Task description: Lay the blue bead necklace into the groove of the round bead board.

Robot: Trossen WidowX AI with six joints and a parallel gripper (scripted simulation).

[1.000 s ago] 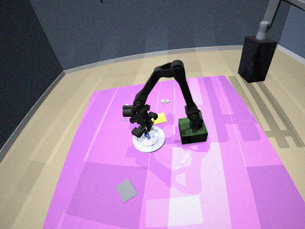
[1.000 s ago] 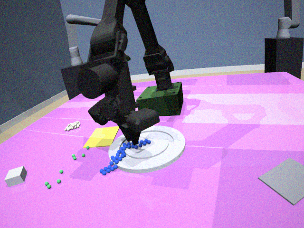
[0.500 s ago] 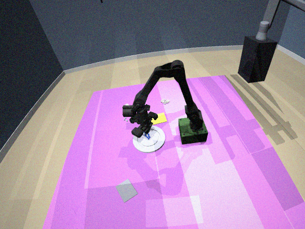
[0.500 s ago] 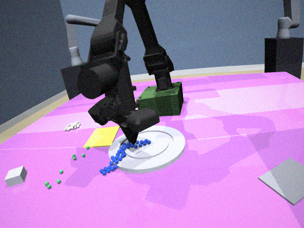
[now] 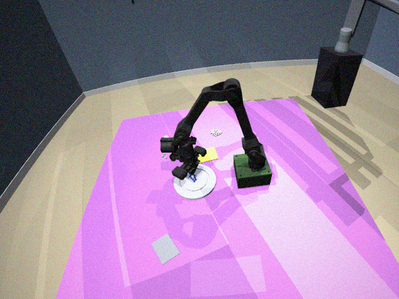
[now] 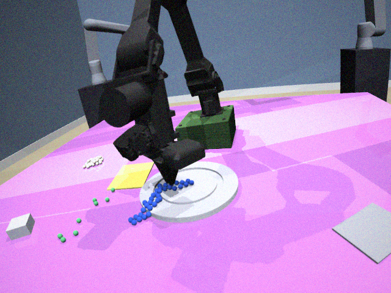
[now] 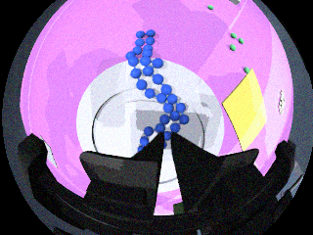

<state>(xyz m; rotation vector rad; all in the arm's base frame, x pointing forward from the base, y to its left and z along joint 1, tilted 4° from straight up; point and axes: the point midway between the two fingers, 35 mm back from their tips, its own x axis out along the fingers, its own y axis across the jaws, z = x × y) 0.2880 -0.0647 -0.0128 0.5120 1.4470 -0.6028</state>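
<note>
Right now my gripper tip is 30 mm to the right of the round white bead board and 10 mm above it. From my gripper tip the other things lie so: yellow sheet: 70 mm behind, 120 mm to the right, 20 mm below; then grey tile: 140 mm ahead, 340 mm to the left, 20 mm below; then cube: 140 mm ahead, 290 mm to the right, 10 mm below.
</note>
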